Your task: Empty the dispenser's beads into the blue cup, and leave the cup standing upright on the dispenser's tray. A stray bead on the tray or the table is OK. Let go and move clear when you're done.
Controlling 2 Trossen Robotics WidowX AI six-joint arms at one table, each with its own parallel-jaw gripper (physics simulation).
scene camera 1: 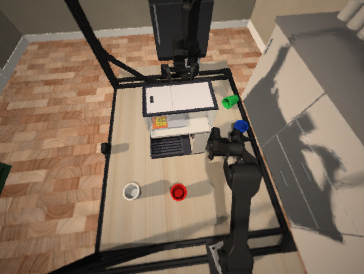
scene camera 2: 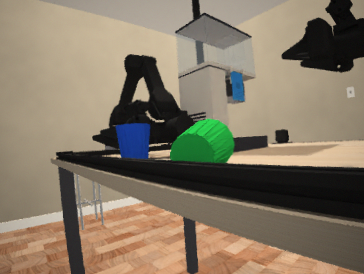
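Pixels of known places: left gripper, between the fingertips: (scene camera 2: 291,60); right gripper, between the fingertips: (scene camera 1: 256,149) (scene camera 2: 96,135); left arm's base, origin of its link: (scene camera 1: 192,62); right arm's base, origin of its link: (scene camera 1: 228,257).
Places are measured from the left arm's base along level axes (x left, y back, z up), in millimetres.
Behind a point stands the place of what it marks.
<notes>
The blue cup (scene camera 1: 241,125) {x 304, y -417, z -22 mm} (scene camera 2: 133,142) {x 300, y -411, z -24 mm} stands upright near the table edge, right of the dispenser in scene camera 1. The dispenser (scene camera 1: 192,97) {x 46, y -546, z 294 mm} (scene camera 2: 202,92) {x 103, y -490, z 91 mm} has a white body, a clear top box and a blue part on its side. Its dark ribbed tray (scene camera 1: 167,147) {x -58, y -578, z -54 mm} lies at its foot, with no cup on it. My right gripper (scene camera 1: 227,135) (scene camera 2: 152,130) is open and low beside the blue cup, with one finger close to it; contact is unclear. My left gripper (scene camera 1: 180,73) (scene camera 2: 294,60) {x -24, y -316, z 129 mm} is open and raised behind the dispenser in scene camera 1. Beads cannot be made out clearly.
A green cup (scene camera 1: 230,102) {x 245, y -284, z -11 mm} (scene camera 2: 204,142) {x 274, y -210, z -30 mm} lies on its side near the blue cup. A red cup (scene camera 1: 178,192) {x 29, y -782, z -54 mm} and a white cup (scene camera 1: 132,191) {x -172, y -807, z -53 mm} stand in the lower part of scene camera 1. A small black block (scene camera 1: 105,148) {x -341, y -640, z -12 mm} (scene camera 2: 282,136) {x -343, y -621, z -38 mm} is at the opposite table edge.
</notes>
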